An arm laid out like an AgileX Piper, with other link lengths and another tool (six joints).
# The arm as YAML. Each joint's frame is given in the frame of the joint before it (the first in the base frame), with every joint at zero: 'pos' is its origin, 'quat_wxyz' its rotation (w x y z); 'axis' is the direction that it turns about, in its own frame. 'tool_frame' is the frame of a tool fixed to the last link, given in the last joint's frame.
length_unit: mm
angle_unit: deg
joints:
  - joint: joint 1
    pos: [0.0, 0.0, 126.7]
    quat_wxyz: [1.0, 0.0, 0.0, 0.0]
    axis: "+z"
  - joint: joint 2
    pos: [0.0, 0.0, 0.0]
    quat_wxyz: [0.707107, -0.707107, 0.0, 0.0]
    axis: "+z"
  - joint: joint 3
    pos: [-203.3, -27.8, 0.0]
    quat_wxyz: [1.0, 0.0, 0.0, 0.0]
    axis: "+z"
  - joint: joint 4
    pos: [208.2, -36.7, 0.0]
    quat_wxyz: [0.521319, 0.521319, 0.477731, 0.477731]
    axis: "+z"
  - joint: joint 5
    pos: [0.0, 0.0, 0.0]
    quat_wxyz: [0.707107, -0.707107, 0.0, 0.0]
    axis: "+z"
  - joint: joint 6
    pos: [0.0, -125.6, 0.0]
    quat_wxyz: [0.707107, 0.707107, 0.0, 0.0]
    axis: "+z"
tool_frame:
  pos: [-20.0, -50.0, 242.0]
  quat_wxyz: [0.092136, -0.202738, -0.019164, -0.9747]
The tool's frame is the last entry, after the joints.
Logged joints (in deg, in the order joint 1, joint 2, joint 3, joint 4, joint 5, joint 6), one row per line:
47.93, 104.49, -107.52, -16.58, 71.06, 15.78
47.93, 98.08, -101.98, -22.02, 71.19, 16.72
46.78, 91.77, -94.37, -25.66, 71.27, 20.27
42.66, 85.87, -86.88, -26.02, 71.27, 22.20
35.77, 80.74, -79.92, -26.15, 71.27, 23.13
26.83, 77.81, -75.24, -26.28, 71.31, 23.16
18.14, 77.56, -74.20, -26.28, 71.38, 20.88
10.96, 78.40, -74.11, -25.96, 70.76, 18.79
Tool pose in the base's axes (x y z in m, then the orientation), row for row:
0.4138, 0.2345, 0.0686, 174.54, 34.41, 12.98
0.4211, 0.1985, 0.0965, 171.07, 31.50, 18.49
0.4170, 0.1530, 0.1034, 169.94, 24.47, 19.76
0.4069, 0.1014, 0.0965, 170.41, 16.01, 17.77
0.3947, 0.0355, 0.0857, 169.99, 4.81, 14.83
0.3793, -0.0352, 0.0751, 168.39, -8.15, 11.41
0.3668, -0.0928, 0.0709, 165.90, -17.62, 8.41
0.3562, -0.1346, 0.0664, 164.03, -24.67, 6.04
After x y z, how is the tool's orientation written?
As a rotation vector, in degrees.
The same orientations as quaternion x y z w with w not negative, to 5 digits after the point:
0.97842, 0.19289, 0.07276, 0.01420
0.97700, 0.17990, 0.10560, 0.04427
0.98137, 0.14131, 0.11411, 0.06256
0.98793, 0.09282, 0.10302, 0.06906
0.99255, 0.02808, 0.08659, 0.08104
0.99194, -0.04801, 0.06721, 0.09608
0.98681, -0.10481, 0.05002, 0.11281
0.98084, -0.14752, 0.03612, 0.12200

